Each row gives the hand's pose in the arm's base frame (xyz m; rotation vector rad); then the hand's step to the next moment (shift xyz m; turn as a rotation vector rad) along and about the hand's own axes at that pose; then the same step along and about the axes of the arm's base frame.
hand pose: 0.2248 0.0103 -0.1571 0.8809 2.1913 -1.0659
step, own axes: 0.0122 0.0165 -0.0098 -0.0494 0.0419 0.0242
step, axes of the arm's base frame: 0.0028 0.0197 -0.0110 0.0673 -0.0158 0.0021
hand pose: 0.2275 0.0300 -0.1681 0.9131 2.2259 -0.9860
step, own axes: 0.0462 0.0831 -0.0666 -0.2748 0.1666 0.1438
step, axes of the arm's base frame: 0.0207 0.1108 -0.0276 0.3260 -0.1285 0.0341
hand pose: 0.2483 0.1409 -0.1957 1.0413 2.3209 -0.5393
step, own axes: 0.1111 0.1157 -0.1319 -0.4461 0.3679 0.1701
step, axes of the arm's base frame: -0.0133 0.2064 0.0184 0.5850 -0.1130 0.0912
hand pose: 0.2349 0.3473 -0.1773 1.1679 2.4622 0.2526
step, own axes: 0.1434 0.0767 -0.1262 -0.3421 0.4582 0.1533
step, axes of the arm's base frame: -0.0822 0.1606 0.0991 0.5817 0.0247 0.1070
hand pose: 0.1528 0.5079 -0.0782 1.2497 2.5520 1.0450
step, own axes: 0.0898 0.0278 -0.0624 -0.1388 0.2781 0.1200
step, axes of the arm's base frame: -0.0642 0.0443 0.0815 0.3183 0.0798 0.0575
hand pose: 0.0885 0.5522 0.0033 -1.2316 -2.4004 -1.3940
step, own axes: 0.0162 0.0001 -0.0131 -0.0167 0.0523 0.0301
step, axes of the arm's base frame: -0.0145 -0.0004 0.0149 0.0558 0.0263 0.0108
